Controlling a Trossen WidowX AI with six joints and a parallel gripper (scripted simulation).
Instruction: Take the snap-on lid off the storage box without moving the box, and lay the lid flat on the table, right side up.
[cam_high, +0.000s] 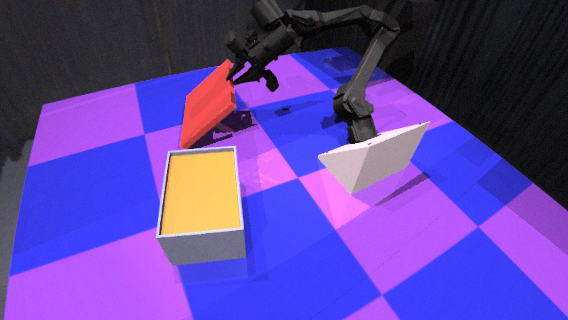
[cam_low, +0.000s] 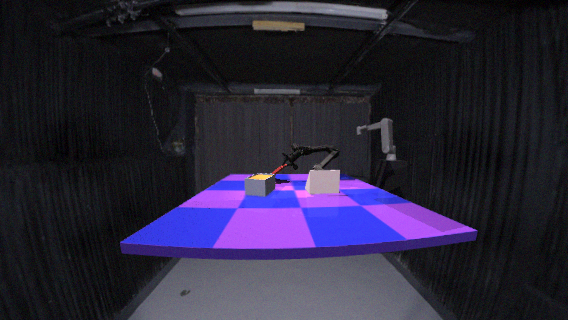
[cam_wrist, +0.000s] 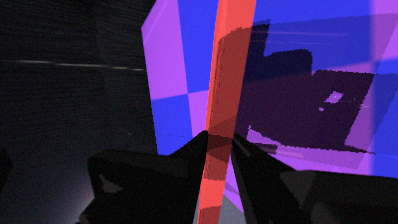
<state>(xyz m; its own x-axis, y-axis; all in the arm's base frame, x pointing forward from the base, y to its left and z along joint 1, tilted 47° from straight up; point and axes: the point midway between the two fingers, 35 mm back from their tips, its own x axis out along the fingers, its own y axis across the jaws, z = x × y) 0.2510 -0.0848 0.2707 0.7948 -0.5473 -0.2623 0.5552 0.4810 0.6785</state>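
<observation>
The red lid is 60 mm ahead of my gripper tip, 50 mm below it and 10 mm to the right of it. From my gripper tip the other things lie so: storage box 300 mm to the left, 150 mm ahead, 80 mm below.
</observation>
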